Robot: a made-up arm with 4 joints.
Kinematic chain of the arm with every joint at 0, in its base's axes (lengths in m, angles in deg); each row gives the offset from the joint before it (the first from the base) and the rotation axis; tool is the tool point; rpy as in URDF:
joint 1: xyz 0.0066 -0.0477 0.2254 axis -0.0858 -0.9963 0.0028
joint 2: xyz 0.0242 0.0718 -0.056 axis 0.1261 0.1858 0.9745
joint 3: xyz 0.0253 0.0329 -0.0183 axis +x
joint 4: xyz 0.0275 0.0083 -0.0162 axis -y
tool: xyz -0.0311 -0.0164 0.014 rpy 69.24 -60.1 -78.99
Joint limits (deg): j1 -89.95..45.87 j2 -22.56..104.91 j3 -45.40..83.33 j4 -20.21..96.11
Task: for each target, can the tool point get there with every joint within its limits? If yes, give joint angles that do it. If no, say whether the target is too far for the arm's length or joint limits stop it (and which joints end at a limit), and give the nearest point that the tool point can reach.
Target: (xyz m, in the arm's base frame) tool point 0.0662 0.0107 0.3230
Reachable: no: joint limits stop it (at a limit: joint 1, joint 2, joint 4) | nearest point 0.0968 0.0393 0.2213 | short by 0.110 m
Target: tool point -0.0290 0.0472 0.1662
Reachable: yes | joints -25.93 88.70 -2.95 6.43
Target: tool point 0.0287 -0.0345 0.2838
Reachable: no: joint limits stop it (at a limit: joint 1, joint 2, joint 3) | nearest point -0.0486 0.0307 0.2839 | short by 0.101 m
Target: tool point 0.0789 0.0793 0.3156
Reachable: no: joint limits stop it (at a limit: joint 1, joint 2, joint 3, joint 4) | nearest point 0.0972 0.0411 0.2218 | short by 0.103 m
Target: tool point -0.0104 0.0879 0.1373
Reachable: yes | joints -18.09 30.16 61.55 49.94
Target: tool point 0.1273 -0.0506 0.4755
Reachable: no: too far | nearest point -0.0446 0.0433 0.3025 | short by 0.261 m
